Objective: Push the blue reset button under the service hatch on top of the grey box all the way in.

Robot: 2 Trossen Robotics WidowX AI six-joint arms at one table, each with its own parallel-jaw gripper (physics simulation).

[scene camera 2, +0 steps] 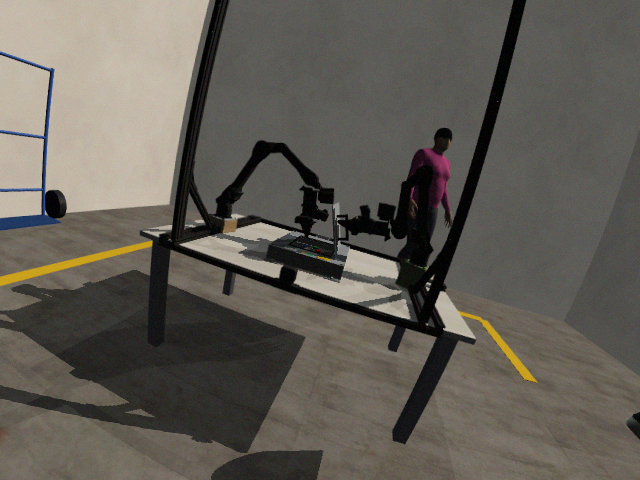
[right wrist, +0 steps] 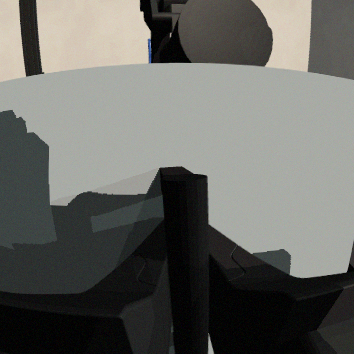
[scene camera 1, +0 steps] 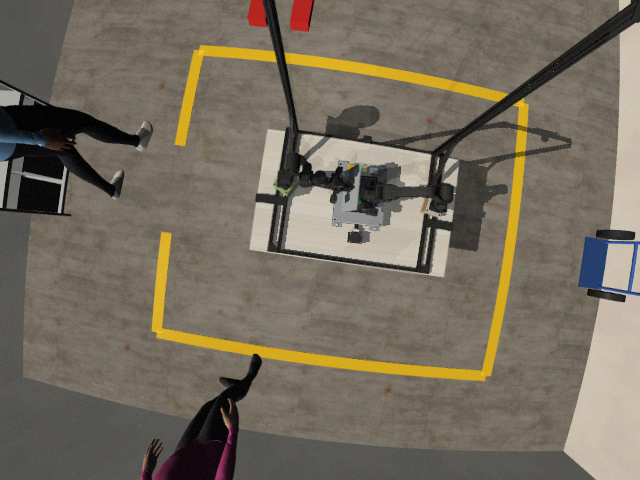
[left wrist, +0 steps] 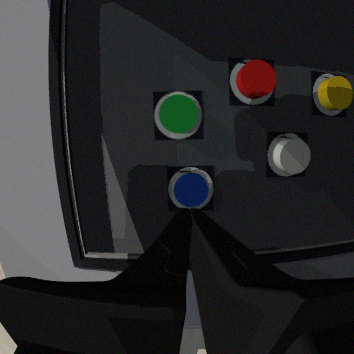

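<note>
The blue button (left wrist: 191, 190) sits in a pale ring in the dark recess of the grey box (scene camera 1: 343, 217) (scene camera 2: 305, 262) (left wrist: 25, 150). How deep its cap sits cannot be told. My left gripper (left wrist: 187, 216) (scene camera 2: 307, 235) is shut and empty, pointing down, its tips at the button's near edge in the left wrist view; whether they touch the cap is unclear. The service hatch (scene camera 1: 353, 193) (scene camera 2: 335, 224) (right wrist: 260, 150) stands upright above the box. My right gripper (right wrist: 180, 224) (scene camera 2: 345, 226) is shut on the black hatch handle (right wrist: 189, 280).
Green (left wrist: 178, 114), red (left wrist: 256, 79), yellow (left wrist: 335, 93) and white (left wrist: 291, 156) buttons surround the blue one on its far and right sides in the left wrist view. The raised hatch stands between the two grippers. A black frame (scene camera 1: 348, 260) surrounds the table's work area.
</note>
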